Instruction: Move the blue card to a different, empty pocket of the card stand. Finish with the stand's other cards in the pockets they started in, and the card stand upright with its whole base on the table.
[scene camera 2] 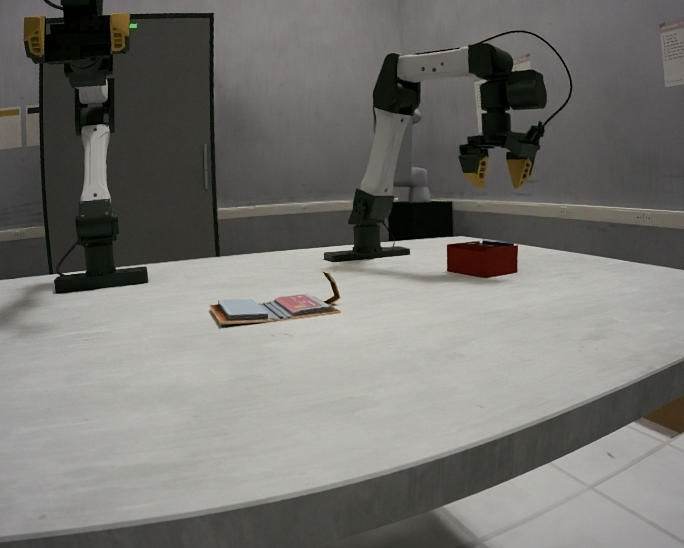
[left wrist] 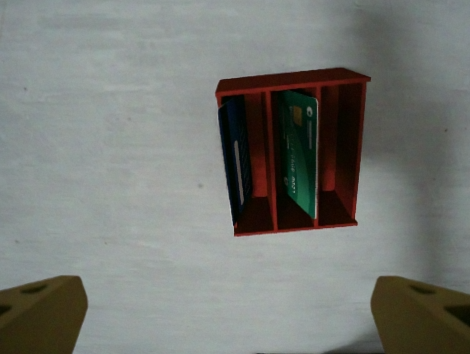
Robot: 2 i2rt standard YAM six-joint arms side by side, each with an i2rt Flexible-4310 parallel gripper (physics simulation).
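Where they show: left gripper, fingertip midpoint: [scene camera 2: 498, 188] [left wrist: 229, 291]; right gripper, fingertip midpoint: [scene camera 2: 75, 19]; left arm's base, origin of the base link: [scene camera 2: 367, 254]; right arm's base, origin of the base link: [scene camera 2: 101, 277].
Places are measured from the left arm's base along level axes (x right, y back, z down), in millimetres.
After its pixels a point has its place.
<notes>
The red card stand [scene camera 2: 481, 262] @(x -54, y -370, z -23 mm) [left wrist: 295, 81] @(x -97, y -376, z -38 mm) has its base on the table, at the right in the scene view. In the left wrist view it shows three pockets. The blue card [left wrist: 235, 160] @(x -131, y -319, z -30 mm) leans against the outer wall of the leftmost pocket. A green card [left wrist: 300, 150] @(x -86, y -328, z -30 mm) leans to the right in the middle pocket. The rightmost pocket [left wrist: 328, 145] @(x -56, y -322, z 2 mm) is empty. My left gripper [scene camera 2: 497, 181] @(x -133, y -327, z -154 mm) [left wrist: 229, 291] @(x -133, y -327, z -154 mm) is open and empty, high above the stand. My right gripper [scene camera 2: 77, 45] is open and empty, high at the upper left of the scene view.
An open brown wallet [scene camera 2: 274, 312] @(x 335, y -437, z 2 mm) with a light blue card [scene camera 2: 242, 308] @(x 379, y -437, z -9 mm) and a pink card [scene camera 2: 300, 303] @(x 297, y -431, z -5 mm) lies on the table [scene camera 2: 319, 411] @(x 381, y -747, z 4 mm), left of the stand in the scene view. Its strap [scene camera 2: 331, 287] @(x 243, y -410, z -18 mm) sticks up. The table's rounded edge runs along the front.
</notes>
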